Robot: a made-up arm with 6 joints.
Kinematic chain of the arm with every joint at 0, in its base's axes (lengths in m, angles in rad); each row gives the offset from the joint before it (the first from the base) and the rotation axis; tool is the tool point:
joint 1: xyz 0 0 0.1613 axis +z
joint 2: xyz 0 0 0 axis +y
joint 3: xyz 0 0 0.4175 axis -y
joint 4: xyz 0 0 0 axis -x
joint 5: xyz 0.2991 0 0 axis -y
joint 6: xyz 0 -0.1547 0 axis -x
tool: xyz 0 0 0
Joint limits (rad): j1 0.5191..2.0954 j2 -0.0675..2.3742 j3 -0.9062..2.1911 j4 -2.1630..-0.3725 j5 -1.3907..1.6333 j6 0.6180..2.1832
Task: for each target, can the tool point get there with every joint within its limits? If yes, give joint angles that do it. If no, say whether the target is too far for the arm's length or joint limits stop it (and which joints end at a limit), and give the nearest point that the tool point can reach.
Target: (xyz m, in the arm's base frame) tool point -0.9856 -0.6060 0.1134
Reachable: no: too far | nearest point -0.0804 -0.0334 0.0293 | short by 1.074 m
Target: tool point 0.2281 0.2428 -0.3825
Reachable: yes | joints 0.7673 2.0943 0.9127 -1.6769 -0.7036 1.3171
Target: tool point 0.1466 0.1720 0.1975
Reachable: yes | joints 0.8676 0.4759 -0.5144 -1.5671 -0.9475 1.8958
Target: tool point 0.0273 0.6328 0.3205
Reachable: yes | joints 1.5673 0.8608 0.9896 -1.4079 0.1282 1.1862
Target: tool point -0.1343 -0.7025 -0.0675
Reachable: no: joint limits stop it (at a limit: joint 1, joint 2, joint 4) | nearest point 0.0601 -0.1316 -0.1104 | short by 0.605 m
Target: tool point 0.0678 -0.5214 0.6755
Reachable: no: joint limits stop it (at a limit: joint 2, joint 3, joint 4) | nearest point 0.0292 -0.2244 0.8447 | short by 0.344 m
